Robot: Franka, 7 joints.
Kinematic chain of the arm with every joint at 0, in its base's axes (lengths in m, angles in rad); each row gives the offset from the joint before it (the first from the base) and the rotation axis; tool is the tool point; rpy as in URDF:
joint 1: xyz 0 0 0.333 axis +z
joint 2: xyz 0 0 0 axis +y
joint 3: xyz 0 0 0.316 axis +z
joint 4: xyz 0.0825 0 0 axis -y
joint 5: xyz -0.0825 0 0.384 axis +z
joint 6: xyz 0 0 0 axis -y
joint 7: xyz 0.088 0 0 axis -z
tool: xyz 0 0 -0.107 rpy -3.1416 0 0
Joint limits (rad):
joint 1: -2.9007..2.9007
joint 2: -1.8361..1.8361
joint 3: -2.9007..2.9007
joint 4: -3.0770..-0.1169
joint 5: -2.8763..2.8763
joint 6: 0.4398..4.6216
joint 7: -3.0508..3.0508
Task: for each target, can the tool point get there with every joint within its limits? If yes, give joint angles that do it. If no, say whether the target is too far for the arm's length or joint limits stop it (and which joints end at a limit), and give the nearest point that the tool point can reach.
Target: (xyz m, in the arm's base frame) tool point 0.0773 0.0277 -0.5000
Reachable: no: joint limits stop it (at a limit: joint 2) | nearest point 0.1230 0.0441 -0.3384 | short by 0.169 m
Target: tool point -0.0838 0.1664 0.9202
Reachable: yes | joints 0.5459 -1.0497 0.5694 -1.9167 -1.8623 1.2850 0.4413
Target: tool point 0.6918 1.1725 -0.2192
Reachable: no: too far | nearest point 0.4040 0.6847 0.0105 | short by 0.611 m
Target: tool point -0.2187 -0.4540 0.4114
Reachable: yes | joints -0.7917 1.0206 -1.6876 -2.3948 -0.6007 4.2109 0.7310
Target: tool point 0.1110 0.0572 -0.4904
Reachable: no: joint limits stop it (at a limit: joint 2) | nearest point 0.1417 0.0730 -0.3461 | short by 0.148 m
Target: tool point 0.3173 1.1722 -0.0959
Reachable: no: too far | nearest point 0.2114 0.7808 0.0473 | short by 0.430 m
